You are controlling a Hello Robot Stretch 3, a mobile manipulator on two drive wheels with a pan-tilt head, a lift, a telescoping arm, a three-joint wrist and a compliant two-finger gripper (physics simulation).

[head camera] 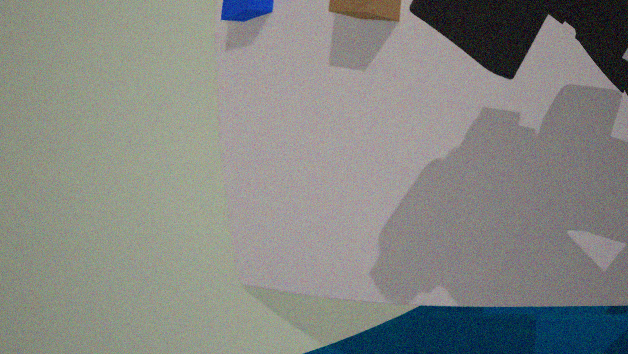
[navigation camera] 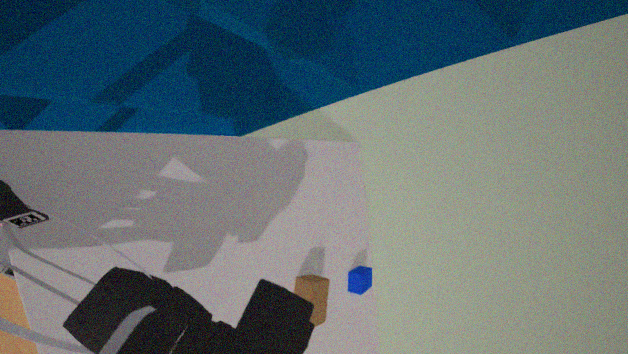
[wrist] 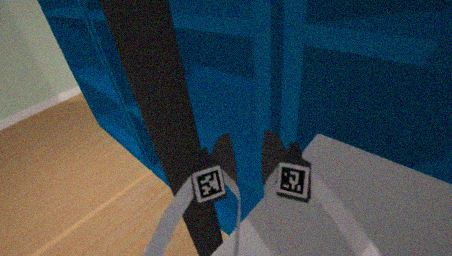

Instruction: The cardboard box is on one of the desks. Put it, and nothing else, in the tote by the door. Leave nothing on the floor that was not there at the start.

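Frame: origin at the robot's base, x ahead, y left, z up, level; metres.
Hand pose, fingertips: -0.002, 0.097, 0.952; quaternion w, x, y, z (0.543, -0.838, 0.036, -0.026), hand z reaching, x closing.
Things, the pixels of their centre, and the offset from my fingertips, as dx, dy, dz. Level surfaces: height alone.
- brown box, body centre: (navigation camera: 310, 299) +0.051, -0.481, +0.023
- white desk top, surface height: dz -0.002
- blue cube, body centre: (navigation camera: 360, 279) +0.156, -0.734, +0.021
A brown box (head camera: 365, 8) (navigation camera: 320, 295), which looks like the cardboard box, stands on the white desk top (head camera: 300, 150) (navigation camera: 337, 205) (wrist: 380, 200). It is cut off by the top edge in the head view, and the black wrist covers part of it in the navigation view. My gripper (wrist: 247, 150) is partly open, with a gap and no object between its fingertips. In the wrist view it is near the desk's corner, away from the box. One fingertip shows at the left of the navigation view. The tote does not show.
A blue cube (head camera: 247, 8) (navigation camera: 360, 280) stands beside the box, near the pale wall (head camera: 110, 150) (navigation camera: 500, 175). A blue shelf unit (head camera: 500, 330) (navigation camera: 425, 40) (wrist: 292, 80) adjoins the desk. A dark post (wrist: 155, 90) crosses the wrist view above the wooden floor (wrist: 90, 185).
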